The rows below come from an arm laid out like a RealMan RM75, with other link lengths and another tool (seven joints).
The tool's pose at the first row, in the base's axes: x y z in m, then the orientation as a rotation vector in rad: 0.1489 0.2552 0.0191 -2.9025 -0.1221 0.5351
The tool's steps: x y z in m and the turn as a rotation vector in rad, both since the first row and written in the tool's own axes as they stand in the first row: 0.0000 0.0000 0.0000 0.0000 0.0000 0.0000; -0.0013 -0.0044 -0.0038 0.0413 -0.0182 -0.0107; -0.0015 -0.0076 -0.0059 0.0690 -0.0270 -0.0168; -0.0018 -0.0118 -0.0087 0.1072 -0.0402 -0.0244; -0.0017 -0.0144 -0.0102 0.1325 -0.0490 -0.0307; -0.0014 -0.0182 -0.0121 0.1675 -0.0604 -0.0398; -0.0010 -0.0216 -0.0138 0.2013 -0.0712 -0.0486; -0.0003 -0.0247 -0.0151 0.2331 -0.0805 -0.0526; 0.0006 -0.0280 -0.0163 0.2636 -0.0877 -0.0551; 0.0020 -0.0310 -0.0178 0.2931 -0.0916 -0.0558; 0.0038 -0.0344 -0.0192 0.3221 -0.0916 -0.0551; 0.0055 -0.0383 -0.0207 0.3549 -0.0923 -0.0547; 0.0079 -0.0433 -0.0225 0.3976 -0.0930 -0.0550
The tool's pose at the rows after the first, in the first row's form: 0.1489 0.2552 0.0191 -2.9025 -0.1221 0.5351; 0.1489 0.2587 0.0239 -2.8558 -0.1275 0.5557; 0.1493 0.2615 0.0265 -2.8255 -0.1291 0.5644; 0.1498 0.2651 0.0300 -2.7836 -0.1301 0.5776; 0.1503 0.2674 0.0319 -2.7556 -0.1326 0.5860; 0.1511 0.2708 0.0343 -2.7168 -0.1363 0.5962; 0.1519 0.2739 0.0364 -2.6794 -0.1398 0.6053; 0.1529 0.2768 0.0380 -2.6454 -0.1370 0.6132; 0.1540 0.2799 0.0394 -2.6135 -0.1325 0.6184; 0.1557 0.2828 0.0409 -2.5838 -0.1254 0.6195; 0.1578 0.2861 0.0422 -2.5560 -0.1163 0.6157; 0.1597 0.2898 0.0438 -2.5242 -0.1067 0.6121; 0.1623 0.2947 0.0456 -2.4828 -0.0954 0.6070
